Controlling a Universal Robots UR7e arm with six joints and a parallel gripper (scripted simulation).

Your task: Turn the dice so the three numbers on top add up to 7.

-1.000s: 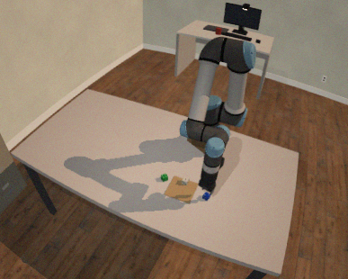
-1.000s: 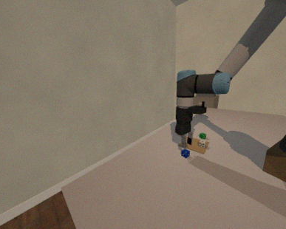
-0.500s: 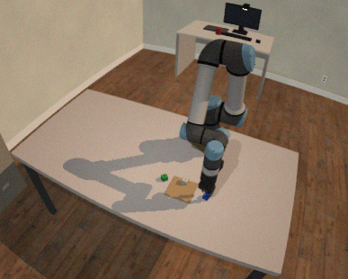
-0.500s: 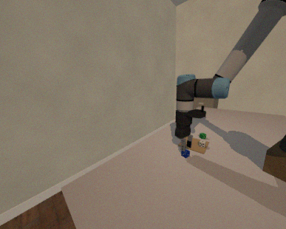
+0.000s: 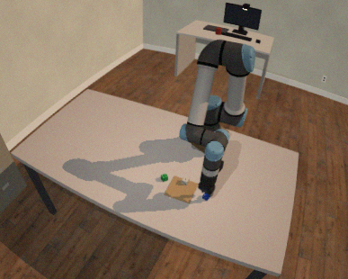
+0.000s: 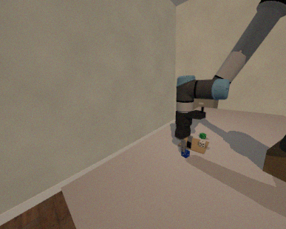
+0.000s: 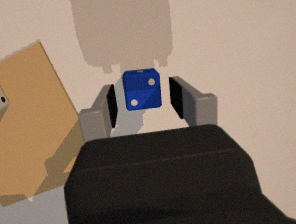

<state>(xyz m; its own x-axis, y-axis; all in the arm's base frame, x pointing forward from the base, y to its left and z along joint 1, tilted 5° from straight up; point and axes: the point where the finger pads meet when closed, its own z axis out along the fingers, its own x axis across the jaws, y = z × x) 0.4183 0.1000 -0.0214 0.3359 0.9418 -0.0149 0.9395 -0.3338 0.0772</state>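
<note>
My gripper is now 4 cm above the blue die. Round my hand: white die (6 cm behind, 13 cm to the right, 4 cm below); then green die (4 cm behind, 25 cm to the right, 4 cm below); then tan mat (1 cm behind, 14 cm to the right, 5 cm below).
</note>
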